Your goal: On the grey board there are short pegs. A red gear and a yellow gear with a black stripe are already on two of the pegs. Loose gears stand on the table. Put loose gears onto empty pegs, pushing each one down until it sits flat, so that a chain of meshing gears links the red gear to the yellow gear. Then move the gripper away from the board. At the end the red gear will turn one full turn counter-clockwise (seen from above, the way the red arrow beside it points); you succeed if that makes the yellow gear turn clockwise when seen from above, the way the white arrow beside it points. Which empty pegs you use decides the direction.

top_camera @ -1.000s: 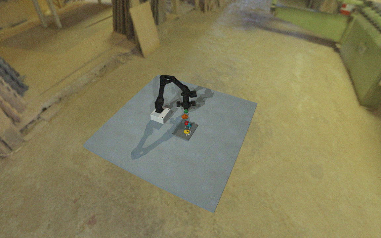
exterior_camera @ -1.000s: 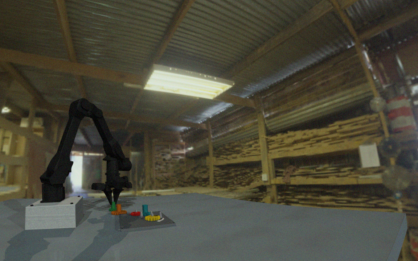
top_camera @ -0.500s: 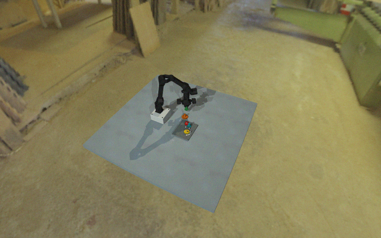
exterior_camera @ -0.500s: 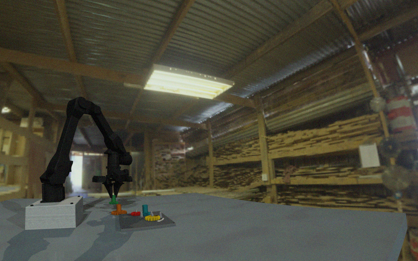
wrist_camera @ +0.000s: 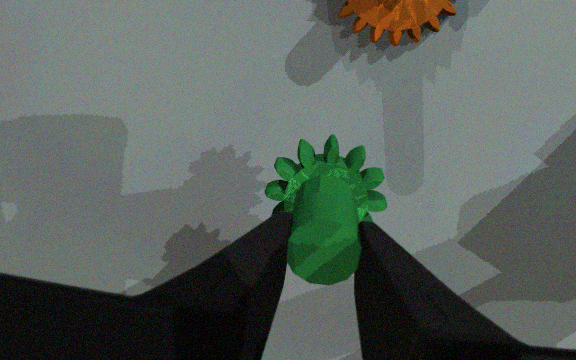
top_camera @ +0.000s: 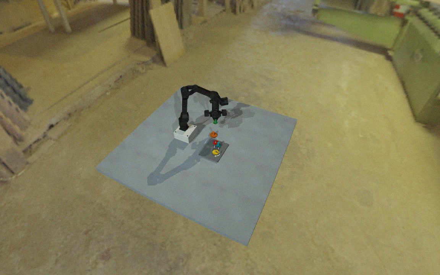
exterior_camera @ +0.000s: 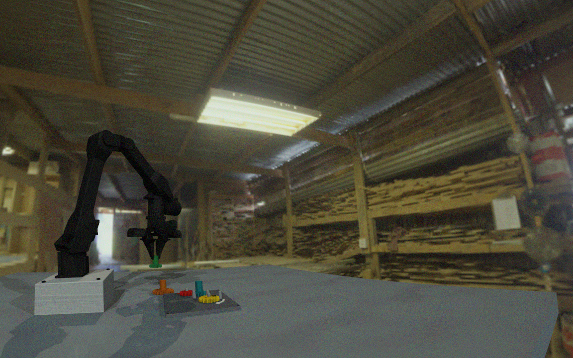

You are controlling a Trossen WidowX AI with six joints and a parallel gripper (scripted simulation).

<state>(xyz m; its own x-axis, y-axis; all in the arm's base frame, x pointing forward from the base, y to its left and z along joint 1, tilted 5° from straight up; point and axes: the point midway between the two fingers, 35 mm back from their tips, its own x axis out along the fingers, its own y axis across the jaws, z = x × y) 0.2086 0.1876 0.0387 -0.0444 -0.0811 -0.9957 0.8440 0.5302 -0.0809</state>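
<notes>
My gripper tip is 180 mm to the left of the teal gear, 120 mm short of it and 80 mm above it. Round my gripper tip: red gear: 160 mm to the right, 90 mm ahead, 80 mm below; green gear: 10 mm below; orange gear: 80 mm to the right, 80 mm below, 20 mm ahead.
</notes>
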